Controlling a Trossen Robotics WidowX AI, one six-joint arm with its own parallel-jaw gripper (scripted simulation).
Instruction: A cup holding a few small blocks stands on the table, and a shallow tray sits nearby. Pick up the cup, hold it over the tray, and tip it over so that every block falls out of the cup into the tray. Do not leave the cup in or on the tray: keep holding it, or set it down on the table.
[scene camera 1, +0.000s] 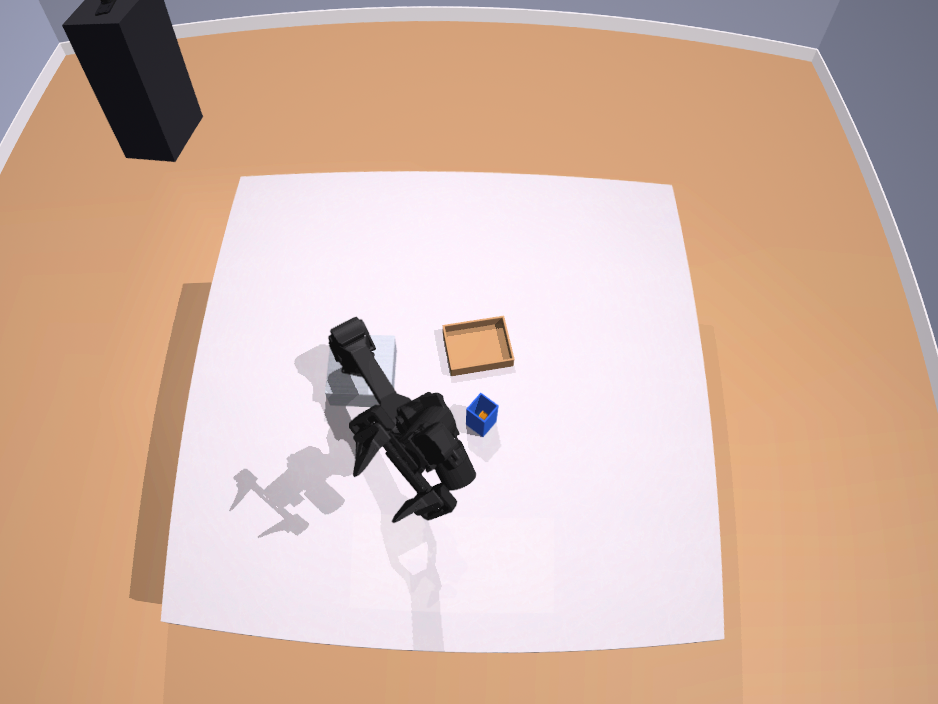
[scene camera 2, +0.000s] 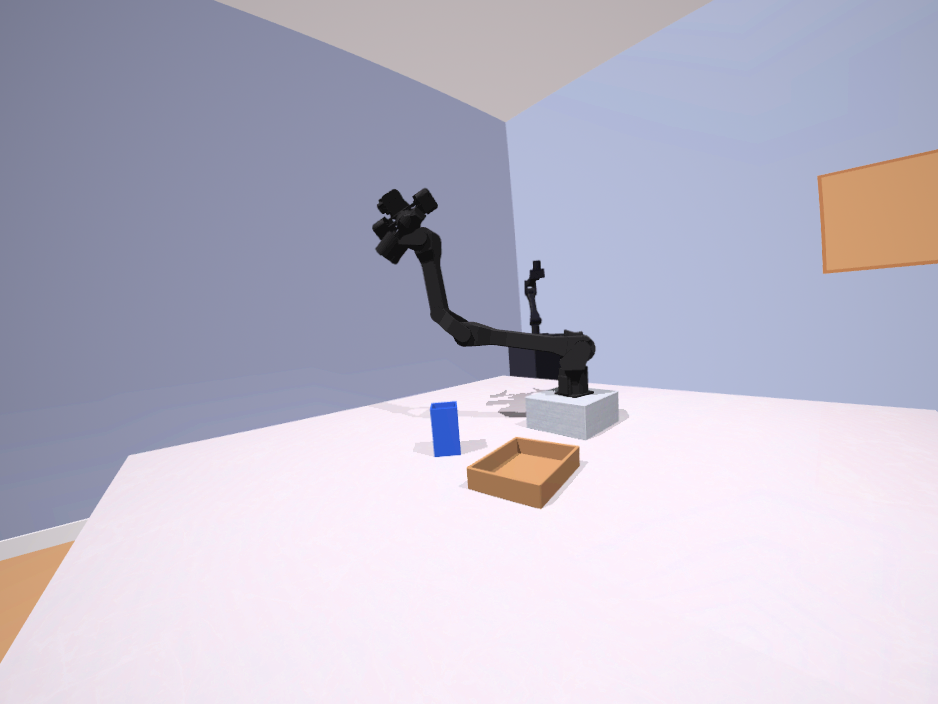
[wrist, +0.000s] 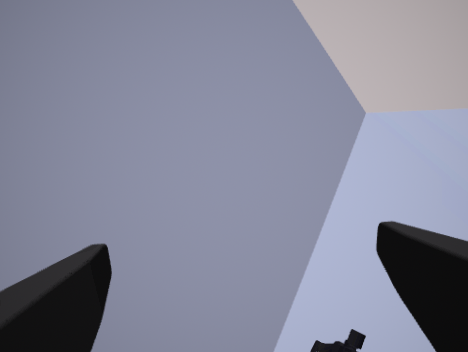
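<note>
My gripper (scene camera 1: 374, 499), (scene camera 2: 402, 210), (wrist: 246, 247): open, holding nothing. Tall blue square cup (scene camera 2: 444, 417), (scene camera 1: 481, 403); out of frame in the wrist view.
</note>
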